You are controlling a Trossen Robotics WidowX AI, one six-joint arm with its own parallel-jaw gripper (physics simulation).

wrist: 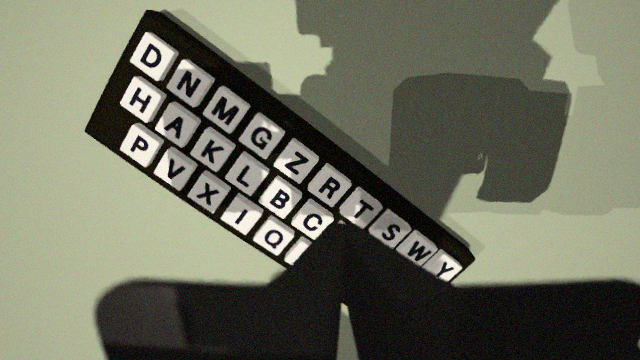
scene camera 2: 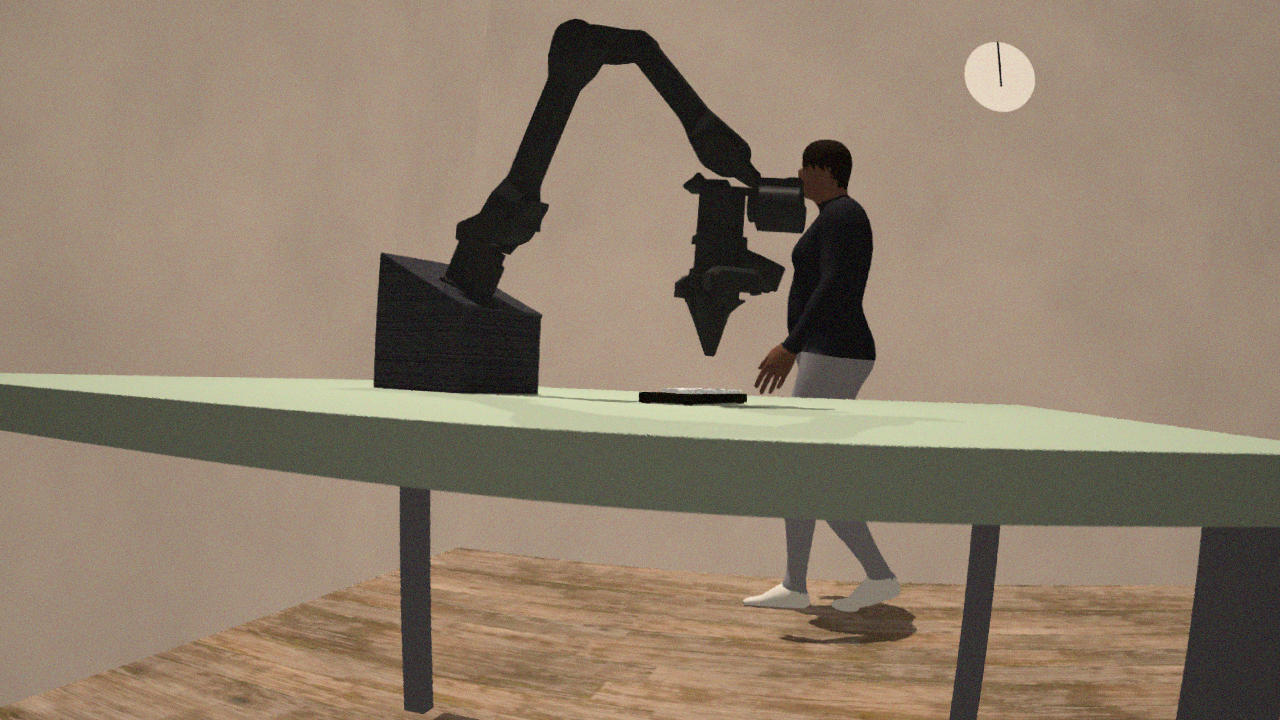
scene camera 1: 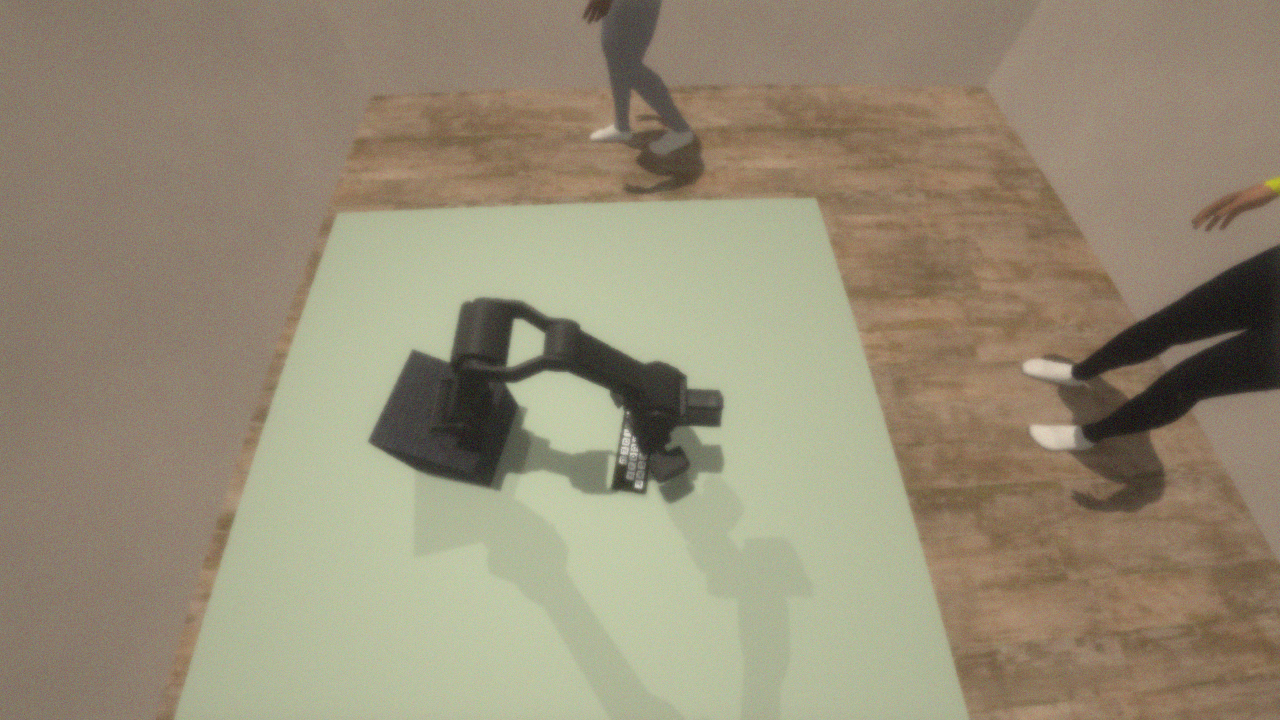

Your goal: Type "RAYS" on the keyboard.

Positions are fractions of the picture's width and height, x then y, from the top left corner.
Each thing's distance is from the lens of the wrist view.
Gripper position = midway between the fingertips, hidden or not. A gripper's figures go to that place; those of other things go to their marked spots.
my gripper (wrist: 0.53, 0.66): 11 cm
black keyboard (wrist: 0.27, 0.30): 15 cm
